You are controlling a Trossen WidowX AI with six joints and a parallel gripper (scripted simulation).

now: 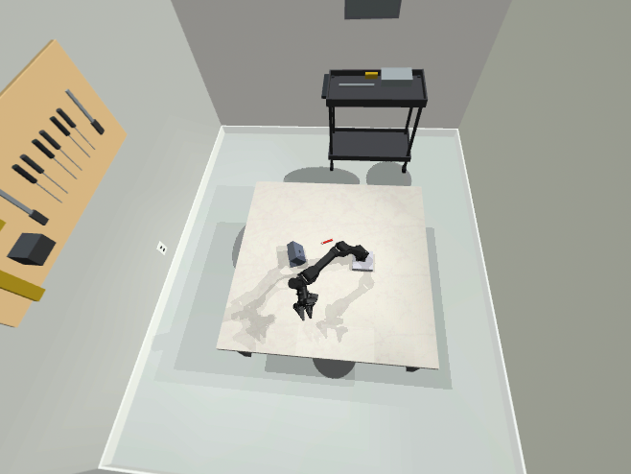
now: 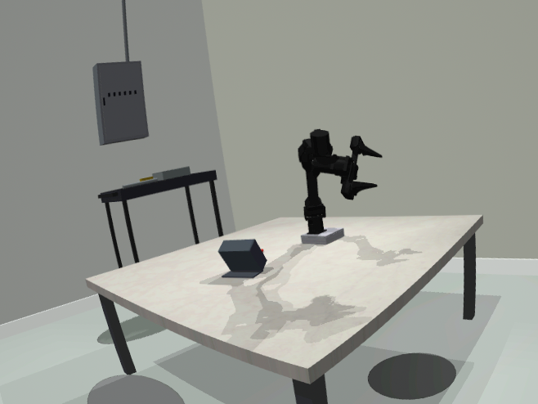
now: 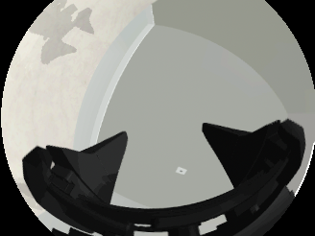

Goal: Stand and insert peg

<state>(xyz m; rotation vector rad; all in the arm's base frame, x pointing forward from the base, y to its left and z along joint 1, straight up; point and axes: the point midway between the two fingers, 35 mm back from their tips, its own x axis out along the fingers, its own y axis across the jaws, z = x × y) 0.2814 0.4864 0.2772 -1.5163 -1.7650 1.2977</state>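
Now: the red peg 20 mm behind my gripper tip, 630 mm to the right of it and 300 mm below it. Also, from my gripper tip: sloped panel 160 mm ahead, 500 mm to the right, 240 mm below.
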